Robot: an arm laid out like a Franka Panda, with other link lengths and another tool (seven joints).
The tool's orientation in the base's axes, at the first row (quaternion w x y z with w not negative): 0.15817, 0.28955, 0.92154, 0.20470
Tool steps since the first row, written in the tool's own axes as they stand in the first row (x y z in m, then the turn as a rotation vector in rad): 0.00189, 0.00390, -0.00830, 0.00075, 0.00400, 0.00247; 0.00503, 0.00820, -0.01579, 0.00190, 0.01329, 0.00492; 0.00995, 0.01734, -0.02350, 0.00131, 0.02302, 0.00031; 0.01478, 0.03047, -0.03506, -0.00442, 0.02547, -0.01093; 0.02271, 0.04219, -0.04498, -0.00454, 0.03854, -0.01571; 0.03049, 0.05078, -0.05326, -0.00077, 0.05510, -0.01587
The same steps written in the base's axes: -0.00305, 0.00168, 0.00869, 0.00230, 0.00415, -0.00039; -0.00656, 0.00464, 0.01665, 0.00676, 0.01249, 0.00164; -0.00929, 0.01222, 0.02676, 0.00990, 0.01810, 0.01030; -0.01165, 0.02164, 0.04210, 0.01092, 0.01330, 0.02217; -0.01643, 0.03232, 0.05481, 0.01518, 0.02164, 0.03246; -0.02188, 0.04104, 0.06467, 0.01993, 0.03625, 0.03971
